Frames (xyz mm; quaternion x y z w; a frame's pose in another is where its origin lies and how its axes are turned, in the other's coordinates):
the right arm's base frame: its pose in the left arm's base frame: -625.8 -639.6 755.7 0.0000 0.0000 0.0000 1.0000
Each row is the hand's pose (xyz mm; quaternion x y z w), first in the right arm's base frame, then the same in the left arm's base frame.
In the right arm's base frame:
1: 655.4 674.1 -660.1 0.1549 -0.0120 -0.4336 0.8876
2: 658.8 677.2 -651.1 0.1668 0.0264 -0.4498 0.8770
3: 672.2 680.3 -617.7 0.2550 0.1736 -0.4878 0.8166
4: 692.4 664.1 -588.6 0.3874 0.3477 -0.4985 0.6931
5: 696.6 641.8 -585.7 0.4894 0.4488 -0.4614 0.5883
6: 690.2 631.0 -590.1 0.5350 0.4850 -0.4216 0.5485
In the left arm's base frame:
1: 29.6 34.5 95.6 0.1549 -0.0120 -0.4336 0.8876
2: 33.0 37.6 104.6 0.1668 0.0264 -0.4498 0.8770
3: 46.4 40.7 138.0 0.2550 0.1736 -0.4878 0.8166
4: 66.6 24.5 167.1 0.3874 0.3477 -0.4985 0.6931
5: 70.8 2.2 170.0 0.4894 0.4488 -0.4614 0.5883
6: 64.4 -8.6 165.6 0.5350 0.4850 -0.4216 0.5485

